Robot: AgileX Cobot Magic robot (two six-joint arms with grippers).
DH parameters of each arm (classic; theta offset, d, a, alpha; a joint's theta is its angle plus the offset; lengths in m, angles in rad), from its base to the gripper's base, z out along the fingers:
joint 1: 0 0.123 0 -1.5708
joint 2: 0.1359 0 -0.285 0
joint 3: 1.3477 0 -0.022 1.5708
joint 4: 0 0.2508 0 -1.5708
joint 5: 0 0 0.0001 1.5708
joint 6: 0 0.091 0 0
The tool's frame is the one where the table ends.
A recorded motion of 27 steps. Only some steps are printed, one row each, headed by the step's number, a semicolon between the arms.
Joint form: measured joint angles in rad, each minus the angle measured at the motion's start. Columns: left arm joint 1, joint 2, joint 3, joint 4, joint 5, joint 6; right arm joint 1, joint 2, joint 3, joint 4, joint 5, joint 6.
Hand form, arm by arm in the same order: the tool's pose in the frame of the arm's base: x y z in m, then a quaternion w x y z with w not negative. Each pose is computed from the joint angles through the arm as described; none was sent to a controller.
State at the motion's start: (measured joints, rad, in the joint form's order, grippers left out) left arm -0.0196 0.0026 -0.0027 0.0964 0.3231 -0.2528; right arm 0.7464 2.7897 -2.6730 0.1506 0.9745 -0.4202
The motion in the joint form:
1: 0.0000 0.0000 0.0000 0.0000 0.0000 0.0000; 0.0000 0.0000 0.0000 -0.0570 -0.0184 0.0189
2: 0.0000 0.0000 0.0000 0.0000 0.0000 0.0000; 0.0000 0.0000 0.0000 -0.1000 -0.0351 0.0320
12: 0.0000 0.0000 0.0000 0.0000 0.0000 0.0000; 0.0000 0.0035 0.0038 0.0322 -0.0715 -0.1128
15: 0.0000 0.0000 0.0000 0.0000 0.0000 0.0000; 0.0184 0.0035 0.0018 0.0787 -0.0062 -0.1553
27: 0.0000 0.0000 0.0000 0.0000 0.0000 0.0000; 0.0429 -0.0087 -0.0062 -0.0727 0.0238 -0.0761
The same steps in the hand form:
1: 0.0541 0.0017 0.1849 0.61805 -0.06503 0.78221 -0.04403; 0.4210 0.3989 0.1231 0.27623 -0.50679 0.81128 0.09318
2: 0.0541 0.0017 0.1849 0.61805 -0.06503 0.78221 -0.04403; 0.4241 0.3973 0.1237 0.28733 -0.50612 0.80960 0.07633
12: 0.0541 0.0017 0.1849 0.61805 -0.06503 0.78221 -0.04403; 0.4197 0.4059 0.1235 0.29811 -0.53985 0.77829 0.11808
15: 0.0541 0.0017 0.1849 0.61805 -0.06503 0.78221 -0.04403; 0.4059 0.4131 0.1215 0.26670 -0.56425 0.76969 0.13444
27: 0.0541 0.0017 0.1849 0.61805 -0.06503 0.78221 -0.04403; 0.4022 0.4138 0.1278 0.26675 -0.56681 0.77565 0.07703

